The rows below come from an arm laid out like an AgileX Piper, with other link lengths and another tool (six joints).
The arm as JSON. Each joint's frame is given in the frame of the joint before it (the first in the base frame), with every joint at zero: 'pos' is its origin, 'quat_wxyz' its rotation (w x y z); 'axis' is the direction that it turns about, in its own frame. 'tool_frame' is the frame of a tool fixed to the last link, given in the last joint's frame.
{
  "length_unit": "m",
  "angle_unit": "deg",
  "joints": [
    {
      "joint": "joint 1",
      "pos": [
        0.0,
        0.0,
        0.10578
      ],
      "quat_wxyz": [
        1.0,
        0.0,
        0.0,
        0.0
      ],
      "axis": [
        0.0,
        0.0,
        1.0
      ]
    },
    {
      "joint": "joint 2",
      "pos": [
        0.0,
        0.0,
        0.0
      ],
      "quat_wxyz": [
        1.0,
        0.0,
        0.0,
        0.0
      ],
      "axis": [
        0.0,
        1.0,
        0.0
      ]
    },
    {
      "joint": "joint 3",
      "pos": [
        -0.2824,
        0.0,
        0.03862
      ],
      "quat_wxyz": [
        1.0,
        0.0,
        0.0,
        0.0
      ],
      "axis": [
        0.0,
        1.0,
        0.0
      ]
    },
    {
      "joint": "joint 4",
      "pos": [
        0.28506,
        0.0,
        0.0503
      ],
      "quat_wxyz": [
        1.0,
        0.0,
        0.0,
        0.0
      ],
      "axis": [
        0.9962,
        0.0,
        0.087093
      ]
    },
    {
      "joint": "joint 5",
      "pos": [
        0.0,
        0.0,
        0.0
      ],
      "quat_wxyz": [
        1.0,
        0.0,
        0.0,
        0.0
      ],
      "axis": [
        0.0,
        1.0,
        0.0
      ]
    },
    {
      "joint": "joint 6",
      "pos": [
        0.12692,
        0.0,
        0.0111
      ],
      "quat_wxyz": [
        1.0,
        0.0,
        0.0,
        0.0
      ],
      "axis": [
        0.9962,
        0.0,
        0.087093
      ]
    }
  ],
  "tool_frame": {
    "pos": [
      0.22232,
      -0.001,
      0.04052
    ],
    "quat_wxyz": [
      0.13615,
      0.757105,
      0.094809,
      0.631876
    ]
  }
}
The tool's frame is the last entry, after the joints.
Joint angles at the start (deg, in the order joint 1, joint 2, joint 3, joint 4, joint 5, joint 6):
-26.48, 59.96, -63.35, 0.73, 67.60, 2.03
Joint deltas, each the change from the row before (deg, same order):
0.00, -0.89, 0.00, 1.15, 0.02, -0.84
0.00, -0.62, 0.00, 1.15, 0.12, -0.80
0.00, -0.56, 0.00, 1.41, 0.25, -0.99
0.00, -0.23, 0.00, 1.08, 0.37, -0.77
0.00, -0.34, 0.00, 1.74, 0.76, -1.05
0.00, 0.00, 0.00, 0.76, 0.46, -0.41
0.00, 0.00, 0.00, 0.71, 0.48, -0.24
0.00, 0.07, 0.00, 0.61, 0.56, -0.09
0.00, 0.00, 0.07, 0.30, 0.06, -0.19
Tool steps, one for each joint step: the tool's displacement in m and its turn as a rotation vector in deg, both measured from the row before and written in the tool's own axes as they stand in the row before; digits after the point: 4 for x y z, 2 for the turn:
0.0026, -0.0058, -0.0062, 0.62, 1.15, -0.61
0.0019, -0.0062, -0.0043, 0.73, 0.81, -0.60
0.0017, -0.0080, -0.0039, 0.97, 0.73, -0.78
0.0003, -0.0066, -0.0014, 0.86, 0.21, -0.64
-0.0004, -0.0110, -0.0018, 1.50, 0.19, -0.88
-0.0009, -0.0052, 0.0004, 0.76, -0.16, -0.36
-0.0011, -0.0049, 0.0005, 0.77, -0.19, -0.21
-0.0018, -0.0045, 0.0011, 0.77, -0.37, -0.08
-0.0001, -0.0019, 0.0004, 0.28, -0.01, -0.16

